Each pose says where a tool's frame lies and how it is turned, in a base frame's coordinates. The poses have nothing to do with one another.
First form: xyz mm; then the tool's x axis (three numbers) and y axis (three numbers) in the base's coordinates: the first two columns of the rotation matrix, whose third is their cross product.
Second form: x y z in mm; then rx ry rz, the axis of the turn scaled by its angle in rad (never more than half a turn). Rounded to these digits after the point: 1 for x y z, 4 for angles.
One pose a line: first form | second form
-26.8, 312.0, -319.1, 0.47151, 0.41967, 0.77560, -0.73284, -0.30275, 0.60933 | -26.8, 312.0, -319.1, 1.4843, -0.2888, 1.1677
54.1, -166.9, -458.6, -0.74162, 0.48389, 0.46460, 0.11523, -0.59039, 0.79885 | 54.1, -166.9, -458.6, 1.0028, 1.2874, 2.4183
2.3, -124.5, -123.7, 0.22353, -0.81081, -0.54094, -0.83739, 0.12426, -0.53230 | 2.3, -124.5, -123.7, -1.6601, 1.5632, 0.0400
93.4, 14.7, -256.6, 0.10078, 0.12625, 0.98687, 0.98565, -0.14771, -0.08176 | 93.4, 14.7, -256.6, -1.4557, -1.1663, -1.1772
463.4, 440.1, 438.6, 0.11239, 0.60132, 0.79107, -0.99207, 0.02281, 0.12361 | 463.4, 440.1, 438.6, 0.7928, -0.6316, 1.3697
